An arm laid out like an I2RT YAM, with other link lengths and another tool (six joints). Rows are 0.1 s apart.
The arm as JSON. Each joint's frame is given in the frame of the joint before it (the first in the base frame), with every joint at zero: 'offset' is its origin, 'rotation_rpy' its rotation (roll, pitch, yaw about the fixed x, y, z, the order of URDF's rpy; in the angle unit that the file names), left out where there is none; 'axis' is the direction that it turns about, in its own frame. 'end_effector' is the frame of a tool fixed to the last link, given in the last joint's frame.
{
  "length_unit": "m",
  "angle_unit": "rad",
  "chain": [
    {
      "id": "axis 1",
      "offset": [
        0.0,
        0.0,
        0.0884
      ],
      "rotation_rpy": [
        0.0,
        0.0,
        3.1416
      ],
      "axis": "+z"
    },
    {
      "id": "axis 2",
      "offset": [
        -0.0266,
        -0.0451,
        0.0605
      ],
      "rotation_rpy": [
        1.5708,
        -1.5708,
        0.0
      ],
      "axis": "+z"
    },
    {
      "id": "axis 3",
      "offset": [
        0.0,
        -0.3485,
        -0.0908
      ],
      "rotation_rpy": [
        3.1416,
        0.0,
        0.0
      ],
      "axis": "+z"
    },
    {
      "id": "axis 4",
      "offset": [
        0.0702,
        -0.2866,
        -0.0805
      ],
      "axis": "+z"
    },
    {
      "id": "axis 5",
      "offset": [
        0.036,
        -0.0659,
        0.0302
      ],
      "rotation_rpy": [
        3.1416,
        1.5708,
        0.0
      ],
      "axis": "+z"
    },
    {
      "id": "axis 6",
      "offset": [
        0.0,
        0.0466,
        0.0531
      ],
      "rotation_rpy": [
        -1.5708,
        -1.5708,
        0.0
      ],
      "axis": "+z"
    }
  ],
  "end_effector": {
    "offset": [
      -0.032,
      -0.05,
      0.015
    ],
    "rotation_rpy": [
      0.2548,
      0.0,
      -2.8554
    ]
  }
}
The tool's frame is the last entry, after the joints.
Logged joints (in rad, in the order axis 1, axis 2, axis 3, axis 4, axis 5, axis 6), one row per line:
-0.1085 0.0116 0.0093 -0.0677 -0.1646 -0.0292
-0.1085 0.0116 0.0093 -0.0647 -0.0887 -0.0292
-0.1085 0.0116 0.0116 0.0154 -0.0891 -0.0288
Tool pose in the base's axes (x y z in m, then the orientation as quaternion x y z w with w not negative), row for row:
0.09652 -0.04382 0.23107 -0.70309 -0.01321 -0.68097 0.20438
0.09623 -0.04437 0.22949 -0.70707 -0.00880 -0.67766 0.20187
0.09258 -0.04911 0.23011 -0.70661 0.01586 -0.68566 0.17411
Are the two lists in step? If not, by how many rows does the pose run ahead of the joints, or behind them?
The pose runs 1 row behind the joints: the pose in row i belongs to the joints in row i - 1.
